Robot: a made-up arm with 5 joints.
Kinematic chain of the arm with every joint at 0, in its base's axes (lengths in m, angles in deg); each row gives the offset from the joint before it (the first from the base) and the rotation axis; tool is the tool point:
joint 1: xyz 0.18 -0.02 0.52 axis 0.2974 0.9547 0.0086
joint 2: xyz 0.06 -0.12 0 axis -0.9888 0.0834 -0.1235
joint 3: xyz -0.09 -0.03 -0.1 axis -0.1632 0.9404 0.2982
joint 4: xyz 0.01 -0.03 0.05 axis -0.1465 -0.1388 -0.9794
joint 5: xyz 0 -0.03 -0.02 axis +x
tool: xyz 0 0 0.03
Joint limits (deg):
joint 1: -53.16..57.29
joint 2: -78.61..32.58
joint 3: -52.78..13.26
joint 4: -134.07..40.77
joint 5: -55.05..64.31
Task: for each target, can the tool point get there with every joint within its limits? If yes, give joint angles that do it. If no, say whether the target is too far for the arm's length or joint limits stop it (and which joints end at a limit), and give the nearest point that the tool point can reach.
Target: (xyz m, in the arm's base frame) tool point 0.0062 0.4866 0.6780
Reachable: no: too far | nearest point 0.0170 -0.0368 0.4945 | short by 0.555 m
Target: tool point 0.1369 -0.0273 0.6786
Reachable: no: joint limits stop it (at a limit: joint 1, joint 2, joint 3, joint 4) | nearest point 0.2224 -0.0747 0.5234 | short by 0.183 m
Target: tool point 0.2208 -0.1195 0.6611
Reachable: no: joint limits stop it (at a limit: joint 1, joint 2) | nearest point 0.1904 -0.2096 0.5662 | short by 0.134 m
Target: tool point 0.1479 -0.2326 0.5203
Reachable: yes | joints -8.62 21.12 -36.89 -65.85 20.13
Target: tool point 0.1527 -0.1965 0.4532
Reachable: yes | joints 18.99 -3.03 4.10 -50.30 -44.76
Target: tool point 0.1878 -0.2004 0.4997
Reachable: yes | joints -7.39 21.39 -17.75 -114.66 38.11
